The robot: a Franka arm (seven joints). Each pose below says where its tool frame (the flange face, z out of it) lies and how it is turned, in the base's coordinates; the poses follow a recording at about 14 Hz.
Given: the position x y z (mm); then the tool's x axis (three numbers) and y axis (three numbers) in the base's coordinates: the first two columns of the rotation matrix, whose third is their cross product.
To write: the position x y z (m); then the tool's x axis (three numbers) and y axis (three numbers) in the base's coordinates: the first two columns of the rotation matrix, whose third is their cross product. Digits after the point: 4 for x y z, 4 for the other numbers.
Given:
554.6 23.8 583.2 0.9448 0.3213 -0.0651 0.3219 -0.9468 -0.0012
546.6 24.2 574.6 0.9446 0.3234 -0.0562 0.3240 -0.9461 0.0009
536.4 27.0 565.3 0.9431 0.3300 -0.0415 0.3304 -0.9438 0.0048
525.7 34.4 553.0 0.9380 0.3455 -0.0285 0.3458 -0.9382 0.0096
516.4 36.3 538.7 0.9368 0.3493 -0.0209 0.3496 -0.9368 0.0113
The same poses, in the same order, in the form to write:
0.5546 0.0238 0.5832 0.9448 0.3213 -0.0651 0.3219 -0.9468 -0.0012
0.5466 0.0242 0.5746 0.9446 0.3234 -0.0562 0.3240 -0.9461 0.0009
0.5364 0.0270 0.5653 0.9431 0.3300 -0.0415 0.3304 -0.9438 0.0048
0.5257 0.0344 0.5530 0.9380 0.3455 -0.0285 0.3458 -0.9382 0.0096
0.5164 0.0363 0.5387 0.9368 0.3493 -0.0209 0.3496 -0.9368 0.0113

